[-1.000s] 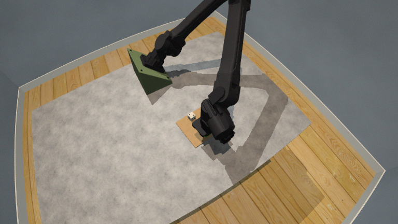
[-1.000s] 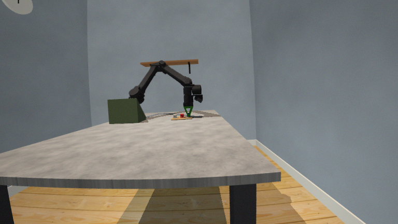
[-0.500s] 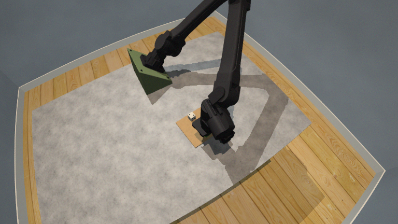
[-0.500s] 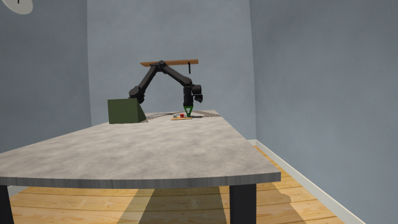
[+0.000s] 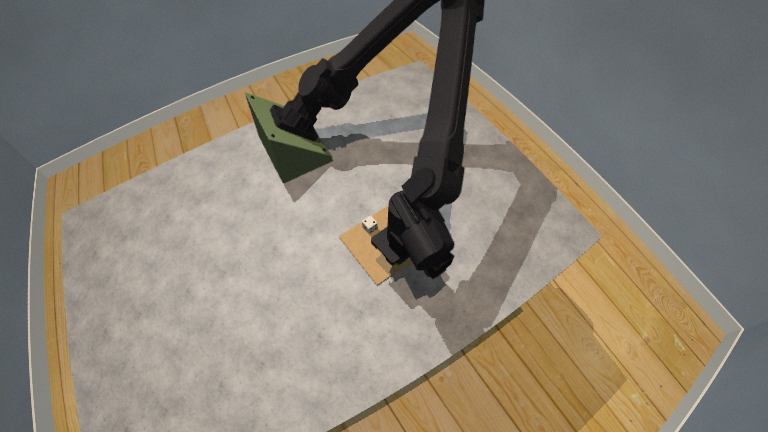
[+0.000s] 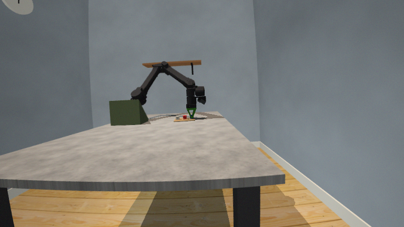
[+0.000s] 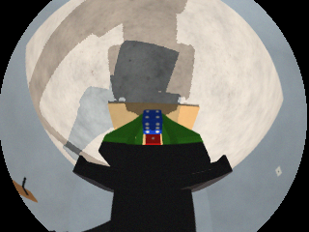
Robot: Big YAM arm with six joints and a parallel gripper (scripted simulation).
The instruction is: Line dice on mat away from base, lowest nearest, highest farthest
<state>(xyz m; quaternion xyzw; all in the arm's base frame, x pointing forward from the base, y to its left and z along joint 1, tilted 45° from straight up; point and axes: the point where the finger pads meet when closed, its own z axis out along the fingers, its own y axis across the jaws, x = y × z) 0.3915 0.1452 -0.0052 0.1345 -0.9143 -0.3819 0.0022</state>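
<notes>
Now: the blue die right at my hand. The rest, counted from my hand: red die: 50 mm behind, 10 mm to the right; then tan mat: 50 mm behind, 10 mm to the right, 10 mm below; then white die: 100 mm behind, 20 mm to the right.
</notes>
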